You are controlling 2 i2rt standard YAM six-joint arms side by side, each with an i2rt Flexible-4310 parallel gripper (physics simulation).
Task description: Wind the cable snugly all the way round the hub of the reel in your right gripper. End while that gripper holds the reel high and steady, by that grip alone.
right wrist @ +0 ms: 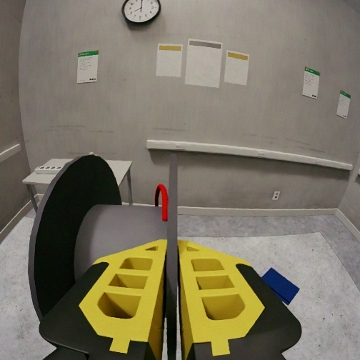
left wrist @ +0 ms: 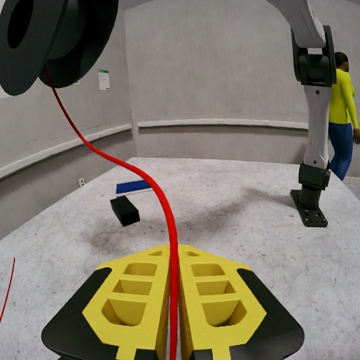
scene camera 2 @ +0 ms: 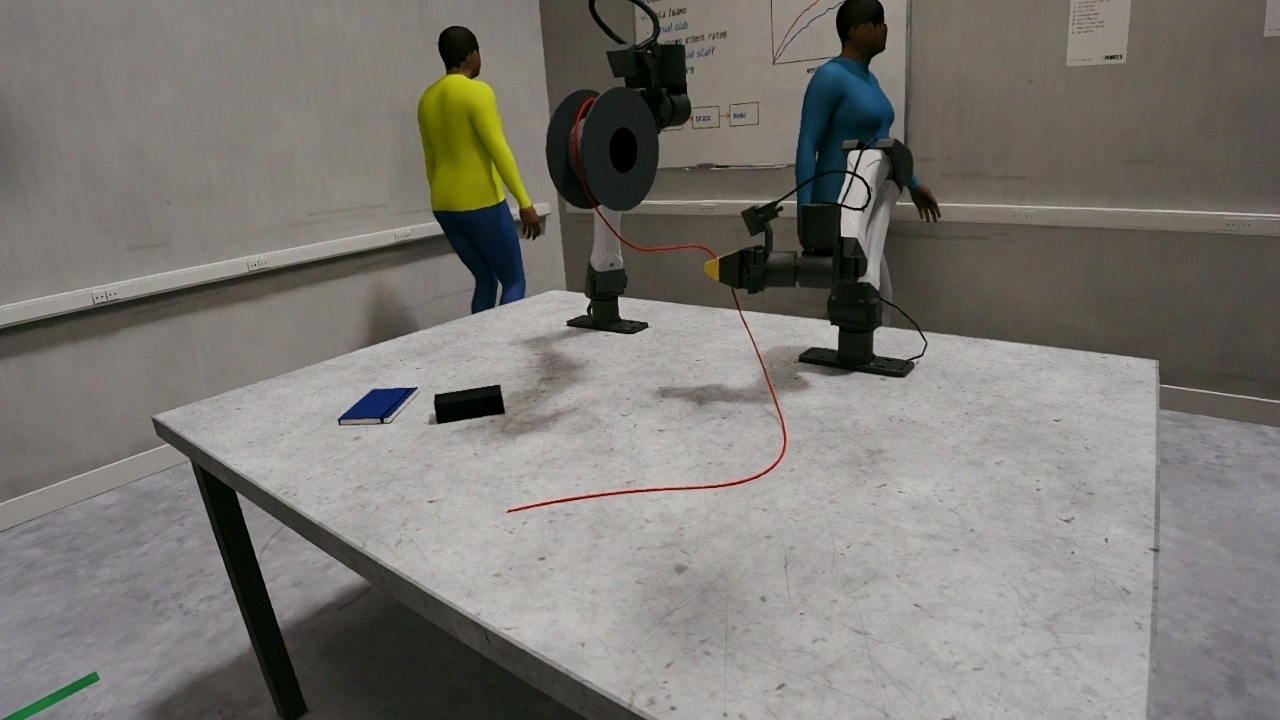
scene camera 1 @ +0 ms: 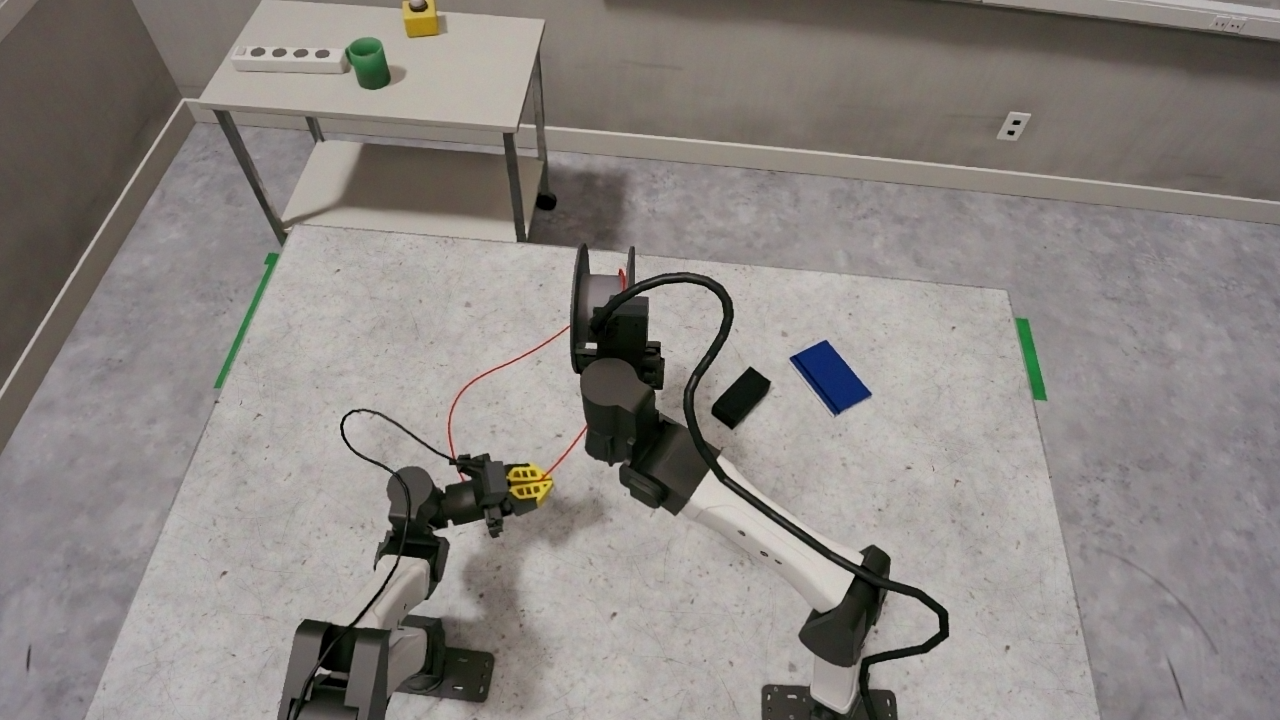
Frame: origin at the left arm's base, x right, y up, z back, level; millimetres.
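Where they show: left gripper, fingertip midpoint: (scene camera 2: 704, 267) (scene camera 1: 553, 480); left arm's base at its link origin: (scene camera 2: 854, 363) (scene camera 1: 424, 670); right arm's base at its link origin: (scene camera 2: 606, 326) (scene camera 1: 828, 713).
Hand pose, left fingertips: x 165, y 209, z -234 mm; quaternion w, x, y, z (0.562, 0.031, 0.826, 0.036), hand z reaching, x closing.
Things, the pixels of their top centre, and the offset from my left fingertips. Level surfaces: height alone.
- dark grey reel at its top centre: (scene camera 1: 605, 266) (scene camera 2: 600, 86) dz -161, dx +51, dy +279 mm
- black block at its top centre: (scene camera 2: 467, 394) (scene camera 1: 742, 392) dz -285, dx +285, dy -174 mm
- blue notebook at its top centre: (scene camera 2: 379, 402) (scene camera 1: 830, 375) dz -356, dx +451, dy -197 mm
- table at its surface level: dy -209 mm
The dark grey reel (scene camera 1: 580, 304) (scene camera 2: 623, 192) (left wrist: 37, 50) (right wrist: 120, 230) is held high, flanges upright. My right gripper (right wrist: 172, 247) is shut on one flange. The red cable (scene camera 1: 501, 365) (scene camera 2: 785, 438) (left wrist: 172, 225) (right wrist: 165, 212) passes over the hub beside that flange and leaves below the reel in scene camera 2, sagging in a slack curve to my left gripper (scene camera 1: 542, 484) (scene camera 2: 713, 268) (left wrist: 173, 252). The left gripper is shut on the cable, lower than the reel and apart from it. Beyond these fingers the cable drops to the table, where its end lies. The hub's underside is hidden.
A black block (scene camera 1: 741, 397) (scene camera 2: 469, 403) (left wrist: 125, 211) and a blue notebook (scene camera 1: 830, 377) (scene camera 2: 379, 405) (left wrist: 132, 187) (right wrist: 281, 285) lie on the table (scene camera 1: 966, 501) (scene camera 2: 895, 582). A side table (scene camera 1: 456, 89) with a green mug (scene camera 1: 369, 64) stands behind. Two people stand beyond the table in scene camera 2.
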